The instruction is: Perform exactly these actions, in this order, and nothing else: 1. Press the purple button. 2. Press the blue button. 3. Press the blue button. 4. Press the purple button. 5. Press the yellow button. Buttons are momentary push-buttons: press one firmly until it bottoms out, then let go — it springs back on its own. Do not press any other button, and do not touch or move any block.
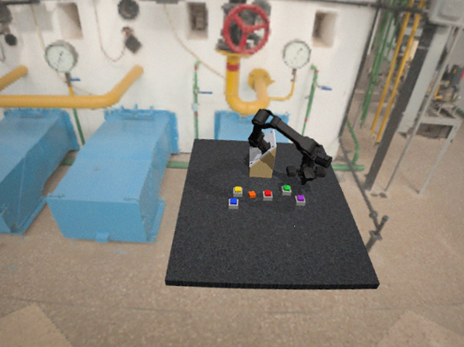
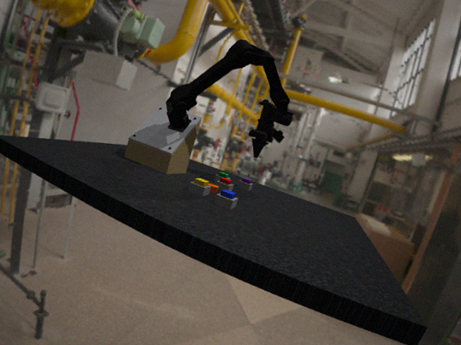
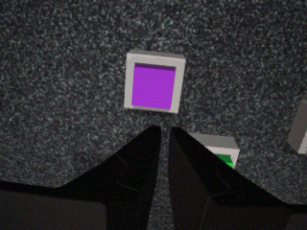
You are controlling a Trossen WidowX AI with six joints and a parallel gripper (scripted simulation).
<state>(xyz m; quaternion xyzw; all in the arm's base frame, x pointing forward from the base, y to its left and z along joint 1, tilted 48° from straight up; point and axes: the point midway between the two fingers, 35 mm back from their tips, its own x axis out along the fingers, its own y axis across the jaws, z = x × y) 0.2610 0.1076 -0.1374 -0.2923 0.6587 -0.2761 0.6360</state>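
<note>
The blue button lies 340 mm to the right of my gripper tip, 100 mm below it and 40 mm ahead of it. Round my gripper tip: purple button 100 mm below, 10 mm to the left, 10 mm behind; then green button 100 mm below, 90 mm behind, 60 mm to the right; then red button 160 mm to the right, 100 mm below, 30 mm behind.
</note>
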